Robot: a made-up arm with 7 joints. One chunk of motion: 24 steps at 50 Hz.
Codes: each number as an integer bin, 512 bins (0 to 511) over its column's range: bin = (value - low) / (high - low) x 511, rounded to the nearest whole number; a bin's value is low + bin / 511 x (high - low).
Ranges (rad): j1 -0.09..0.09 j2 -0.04..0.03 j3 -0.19..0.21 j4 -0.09..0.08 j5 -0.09..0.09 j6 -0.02..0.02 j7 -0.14..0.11
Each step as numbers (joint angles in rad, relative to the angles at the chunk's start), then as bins.
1 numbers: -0.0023 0.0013 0.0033 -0.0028 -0.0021 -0.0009 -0.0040
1 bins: 249 301 247 262 250 244 278
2 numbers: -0.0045 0.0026 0.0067 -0.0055 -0.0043 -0.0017 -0.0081
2 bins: 243 311 251 254 243 234 270
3 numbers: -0.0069 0.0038 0.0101 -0.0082 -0.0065 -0.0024 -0.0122
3 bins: 236 320 256 246 237 225 261
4 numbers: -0.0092 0.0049 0.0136 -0.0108 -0.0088 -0.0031 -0.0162
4 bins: 229 328 260 238 231 216 253
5 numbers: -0.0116 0.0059 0.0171 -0.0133 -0.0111 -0.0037 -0.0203
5 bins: 223 335 265 231 224 208 245
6 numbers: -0.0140 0.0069 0.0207 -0.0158 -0.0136 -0.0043 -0.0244
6 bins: 216 342 269 223 217 201 236
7 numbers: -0.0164 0.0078 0.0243 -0.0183 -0.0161 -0.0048 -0.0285
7 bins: 209 349 274 216 210 194 228
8 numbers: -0.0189 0.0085 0.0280 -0.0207 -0.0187 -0.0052 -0.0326
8 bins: 202 354 278 208 202 189 220
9 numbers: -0.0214 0.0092 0.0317 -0.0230 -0.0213 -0.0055 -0.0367
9 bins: 195 359 283 201 195 185 211
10 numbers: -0.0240 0.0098 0.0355 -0.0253 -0.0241 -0.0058 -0.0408
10 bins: 187 364 288 194 187 181 203
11 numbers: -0.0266 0.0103 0.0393 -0.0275 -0.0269 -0.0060 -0.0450
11 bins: 180 367 293 188 179 179 194
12 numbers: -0.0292 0.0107 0.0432 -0.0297 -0.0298 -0.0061 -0.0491
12 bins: 173 370 298 181 171 178 186
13 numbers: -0.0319 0.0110 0.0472 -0.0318 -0.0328 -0.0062 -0.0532
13 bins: 165 372 303 175 162 176 177
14 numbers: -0.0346 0.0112 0.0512 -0.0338 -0.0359 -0.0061 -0.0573
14 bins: 157 374 308 169 154 178 169
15 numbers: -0.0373 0.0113 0.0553 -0.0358 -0.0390 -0.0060 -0.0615
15 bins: 150 374 313 163 145 179 160
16 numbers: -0.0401 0.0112 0.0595 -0.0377 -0.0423 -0.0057 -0.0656
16 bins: 142 374 319 157 135 183 152
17 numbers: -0.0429 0.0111 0.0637 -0.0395 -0.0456 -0.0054 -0.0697
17 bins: 134 373 324 152 126 187 144
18 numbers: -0.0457 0.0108 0.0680 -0.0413 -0.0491 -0.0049 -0.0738
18 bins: 126 371 330 146 116 193 135
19 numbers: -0.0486 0.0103 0.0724 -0.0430 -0.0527 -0.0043 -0.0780
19 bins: 118 367 335 141 106 201 127
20 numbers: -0.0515 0.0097 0.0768 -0.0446 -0.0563 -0.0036 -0.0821
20 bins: 109 363 341 136 96 210 118
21 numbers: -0.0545 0.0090 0.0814 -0.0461 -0.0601 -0.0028 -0.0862
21 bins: 101 358 347 132 85 220 110
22 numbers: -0.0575 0.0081 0.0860 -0.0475 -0.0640 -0.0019 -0.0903
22 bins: 92 351 353 128 74 231 102
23 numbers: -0.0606 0.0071 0.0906 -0.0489 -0.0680 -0.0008 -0.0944
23 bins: 83 344 358 124 62 245 93
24 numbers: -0.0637 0.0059 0.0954 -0.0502 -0.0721 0.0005 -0.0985
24 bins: 75 335 365 120 51 262 85
